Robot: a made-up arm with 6 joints.
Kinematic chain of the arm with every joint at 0, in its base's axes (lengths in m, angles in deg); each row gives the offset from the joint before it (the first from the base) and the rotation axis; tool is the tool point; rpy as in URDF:
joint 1: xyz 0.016 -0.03 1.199 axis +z
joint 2: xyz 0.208 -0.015 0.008 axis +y
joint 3: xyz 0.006 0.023 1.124 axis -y
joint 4: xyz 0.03 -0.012 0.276 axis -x
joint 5: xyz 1.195 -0.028 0 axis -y
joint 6: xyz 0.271 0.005 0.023 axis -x
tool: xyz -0.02 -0.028 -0.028 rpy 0 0 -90
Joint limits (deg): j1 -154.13..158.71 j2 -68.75..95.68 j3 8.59..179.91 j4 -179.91..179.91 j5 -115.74..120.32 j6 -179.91..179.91
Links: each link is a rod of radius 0.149 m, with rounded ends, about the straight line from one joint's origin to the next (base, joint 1, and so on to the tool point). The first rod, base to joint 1, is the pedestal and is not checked.
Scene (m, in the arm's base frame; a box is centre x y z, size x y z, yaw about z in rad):
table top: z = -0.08
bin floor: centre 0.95 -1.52 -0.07 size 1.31 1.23 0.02 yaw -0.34
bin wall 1: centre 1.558 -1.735 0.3 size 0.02 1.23 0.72 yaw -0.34
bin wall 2: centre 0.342 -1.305 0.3 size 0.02 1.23 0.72 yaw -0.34
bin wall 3: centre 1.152 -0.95 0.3 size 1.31 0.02 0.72 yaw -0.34
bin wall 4: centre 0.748 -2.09 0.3 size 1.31 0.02 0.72 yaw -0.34
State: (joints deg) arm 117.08 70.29 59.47 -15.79 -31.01 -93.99
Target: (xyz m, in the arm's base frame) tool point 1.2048 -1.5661 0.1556
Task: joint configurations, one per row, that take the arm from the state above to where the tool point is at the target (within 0.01 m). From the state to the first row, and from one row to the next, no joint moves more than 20 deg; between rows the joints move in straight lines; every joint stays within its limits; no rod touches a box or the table.
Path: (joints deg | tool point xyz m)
1: 97.47 65.89 55.84 -21.45 -21.03 -90.22 | -0.3707 2.6471 1.5932
2: 77.87 61.49 52.21 -27.11 -11.04 -86.45 | 0.5573 2.6013 1.7270
3: 58.26 57.08 48.59 -32.77 -1.06 -82.68 | 1.4086 2.2289 1.8578
4: 38.66 52.68 44.96 -38.42 8.93 -78.91 | 2.0658 1.5805 1.9812
5: 19.05 48.28 41.33 -44.08 18.91 -75.14 | 2.4402 0.7485 2.0954
6: -0.55 43.88 37.70 -49.74 28.89 -71.36 | 2.4857 -0.1454 2.1980
7: -20.16 39.47 34.08 -55.40 38.88 -67.59 | 2.2083 -0.9727 2.2881
8: -39.76 35.07 30.45 -61.06 48.86 -63.82 | 1.6654 -1.6182 2.3634
9: -59.37 30.67 26.82 -66.72 58.85 -60.05 | 0.9526 -2.0026 2.4242
10: -78.98 26.27 23.19 -72.38 68.83 -56.28 | 0.1871 -2.0924 2.4709
11: -67.75 44.95 18.32 -81.41 68.75 -70.23 | 0.6838 -2.2740 1.6750
12: -56.52 63.64 13.46 -90.44 68.67 -84.18 | 1.0763 -2.0592 0.8611
13: -45.29 82.32 8.59 -99.47 68.60 -98.13 | 1.2050 -1.5660 0.1557

